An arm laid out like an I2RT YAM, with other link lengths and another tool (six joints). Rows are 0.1 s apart.
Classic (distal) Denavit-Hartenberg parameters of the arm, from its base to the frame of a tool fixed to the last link. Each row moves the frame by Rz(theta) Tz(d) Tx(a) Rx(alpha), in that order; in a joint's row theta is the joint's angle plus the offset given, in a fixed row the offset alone. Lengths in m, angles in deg.
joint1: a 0.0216  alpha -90  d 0.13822  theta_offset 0
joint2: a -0.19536  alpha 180  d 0  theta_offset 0
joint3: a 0.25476  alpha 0  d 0  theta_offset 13.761
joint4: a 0.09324  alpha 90  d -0.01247  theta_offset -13.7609
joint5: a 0  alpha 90  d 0.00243  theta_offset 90
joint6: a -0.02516  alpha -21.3  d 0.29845  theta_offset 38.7
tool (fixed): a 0  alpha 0  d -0.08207  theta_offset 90
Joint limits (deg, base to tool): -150..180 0..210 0..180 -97..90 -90..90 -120..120
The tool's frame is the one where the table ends.
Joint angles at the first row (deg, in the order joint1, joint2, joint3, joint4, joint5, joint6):
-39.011 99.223 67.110 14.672 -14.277 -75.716
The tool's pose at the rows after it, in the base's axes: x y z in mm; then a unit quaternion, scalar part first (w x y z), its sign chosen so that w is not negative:
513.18 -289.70 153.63 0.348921 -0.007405 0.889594 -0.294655
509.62 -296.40 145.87 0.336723 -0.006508 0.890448 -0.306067
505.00 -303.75 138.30 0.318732 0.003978 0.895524 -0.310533
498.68 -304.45 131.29 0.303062 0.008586 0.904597 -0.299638
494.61 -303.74 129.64 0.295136 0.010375 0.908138 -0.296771
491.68 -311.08 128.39 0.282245 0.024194 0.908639 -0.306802
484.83 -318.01 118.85 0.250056 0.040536 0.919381 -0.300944
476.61 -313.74 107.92 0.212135 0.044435 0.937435 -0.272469
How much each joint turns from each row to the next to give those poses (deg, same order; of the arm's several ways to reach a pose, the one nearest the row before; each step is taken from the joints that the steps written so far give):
-0.280 0.441 -0.358 -0.903 0.976 -1.511
-0.347 0.519 -0.261 0.225 1.125 -1.379
-0.140 0.189 0.367 -1.590 1.968 -0.313
-0.383 -0.644 0.377 -3.382 0.189 0.190
-0.090 -0.881 -0.174 -1.707 0.321 -0.072
0.239 0.007 0.387 -0.701 2.645 0.119
0.076 0.591 2.513 -5.284 2.751 0.515
0.034 0.571 4.331 -9.482 0.589 0.676

